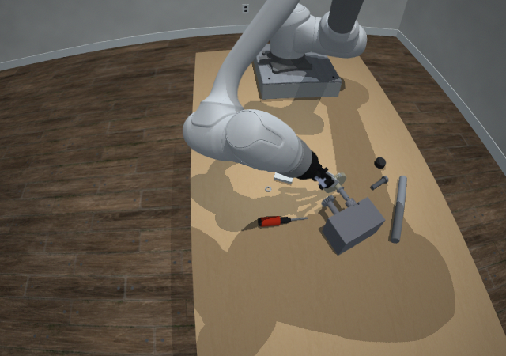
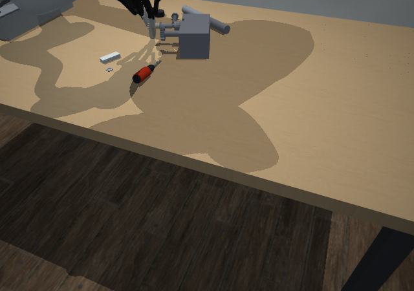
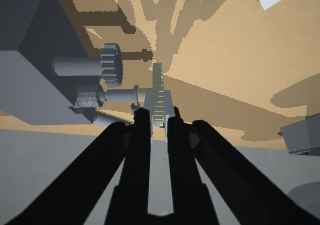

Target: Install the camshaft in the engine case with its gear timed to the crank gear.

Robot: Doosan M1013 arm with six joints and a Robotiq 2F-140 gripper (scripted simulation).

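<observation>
My hand is 50 mm short of the small crank gear, 40 mm above it and 20 mm to the left of it. Round my hand: red-handled screwdriver: 150 mm to the right, 90 mm below, 50 mm ahead; then white block: 100 mm to the right, 100 mm below, 100 mm behind; then camshaft: 40 mm to the left, 40 mm below, 30 mm ahead.
</observation>
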